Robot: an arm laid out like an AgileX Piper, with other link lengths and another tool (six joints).
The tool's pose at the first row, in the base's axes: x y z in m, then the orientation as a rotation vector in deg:
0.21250, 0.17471, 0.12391, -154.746, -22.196, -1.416
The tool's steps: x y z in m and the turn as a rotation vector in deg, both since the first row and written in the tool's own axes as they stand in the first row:
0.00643, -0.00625, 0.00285, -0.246, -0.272, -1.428
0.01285, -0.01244, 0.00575, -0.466, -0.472, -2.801
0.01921, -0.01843, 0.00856, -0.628, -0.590, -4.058
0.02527, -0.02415, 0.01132, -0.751, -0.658, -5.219
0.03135, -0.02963, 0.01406, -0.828, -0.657, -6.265
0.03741, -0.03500, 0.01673, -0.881, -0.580, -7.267
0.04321, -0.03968, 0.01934, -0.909, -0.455, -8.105
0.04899, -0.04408, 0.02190, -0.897, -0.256, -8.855
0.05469, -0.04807, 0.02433, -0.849, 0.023, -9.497
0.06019, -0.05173, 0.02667, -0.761, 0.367, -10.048
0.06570, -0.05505, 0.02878, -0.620, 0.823, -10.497
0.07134, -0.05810, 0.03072, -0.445, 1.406, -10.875
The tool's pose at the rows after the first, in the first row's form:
0.21686, 0.18304, 0.12424, -154.740, -24.230, -1.506
0.22123, 0.19134, 0.12451, -154.690, -26.167, -1.673
0.22560, 0.19940, 0.12477, -154.581, -27.918, -1.906
0.22975, 0.20713, 0.12495, -154.434, -29.519, -2.172
0.23399, 0.21465, 0.12506, -154.250, -30.938, -2.488
0.23824, 0.22204, 0.12518, -154.033, -32.270, -2.891
0.24244, 0.22873, 0.12507, -153.822, -33.362, -3.306
0.24669, 0.23515, 0.12489, -153.581, -34.306, -3.787
0.25098, 0.24113, 0.12466, -153.320, -35.073, -4.338
0.25518, 0.24674, 0.12437, -153.035, -35.692, -4.941
0.25948, 0.25196, 0.12416, -152.711, -36.129, -5.654
0.26400, 0.25691, 0.12401, -152.356, -36.426, -6.508

